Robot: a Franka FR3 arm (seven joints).
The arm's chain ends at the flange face. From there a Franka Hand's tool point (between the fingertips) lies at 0.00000 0.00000 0.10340 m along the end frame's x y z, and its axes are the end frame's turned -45 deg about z.
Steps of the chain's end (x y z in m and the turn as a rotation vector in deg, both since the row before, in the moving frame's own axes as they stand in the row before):
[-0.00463, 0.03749, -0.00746, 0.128, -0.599, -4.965]
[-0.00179, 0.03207, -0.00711, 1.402, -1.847, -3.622]
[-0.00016, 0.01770, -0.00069, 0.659, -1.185, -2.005]
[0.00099, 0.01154, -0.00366, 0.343, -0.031, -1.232]
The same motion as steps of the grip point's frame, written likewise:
[-0.03042, 0.02234, -0.00747, 0.514, -0.333, -4.965]
[-0.02464, 0.01729, -0.00719, 2.297, -0.315, -3.622]
[-0.01334, 0.01006, -0.00072, 1.304, -0.372, -2.005]
[-0.00707, 0.00838, -0.00366, 0.264, 0.221, -1.232]

